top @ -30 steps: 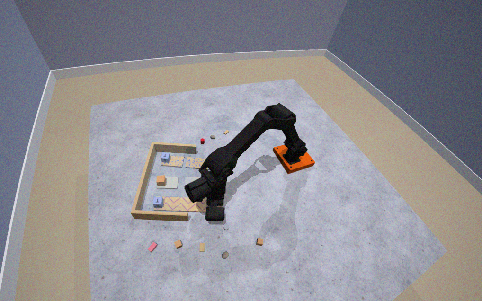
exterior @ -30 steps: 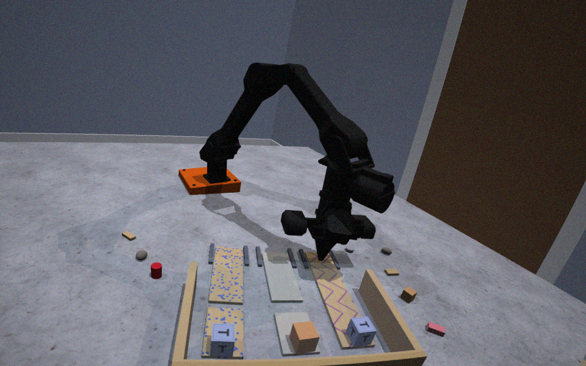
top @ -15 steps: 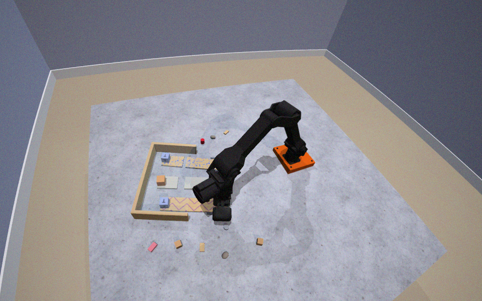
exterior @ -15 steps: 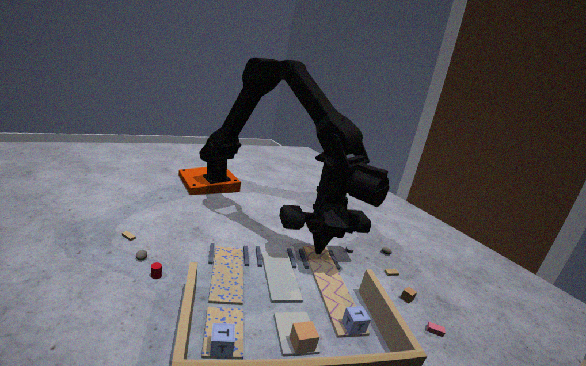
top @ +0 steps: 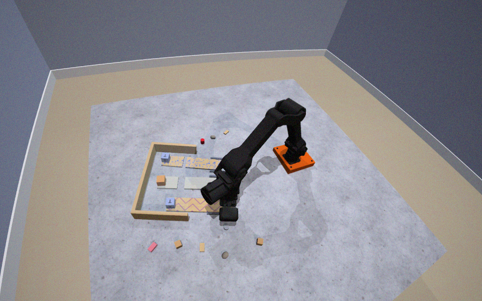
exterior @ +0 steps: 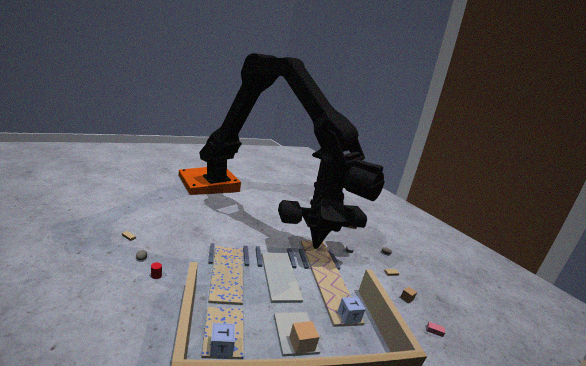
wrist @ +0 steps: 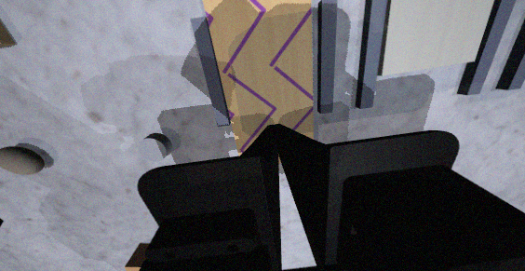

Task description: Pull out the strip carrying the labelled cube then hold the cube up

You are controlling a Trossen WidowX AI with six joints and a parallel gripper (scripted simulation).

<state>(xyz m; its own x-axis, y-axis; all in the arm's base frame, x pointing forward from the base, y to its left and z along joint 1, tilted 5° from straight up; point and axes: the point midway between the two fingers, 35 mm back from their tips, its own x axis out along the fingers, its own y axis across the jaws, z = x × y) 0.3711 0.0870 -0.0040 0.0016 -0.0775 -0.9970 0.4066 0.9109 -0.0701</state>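
Right now my gripper tip is 9 cm short of the zigzag strip and 4 cm to the left of it. From my gripper tip the other things lie so: red cylinder: 3 cm behind, 33 cm to the right, 1 cm above; pink block: 29 cm ahead, 5 cm to the left.
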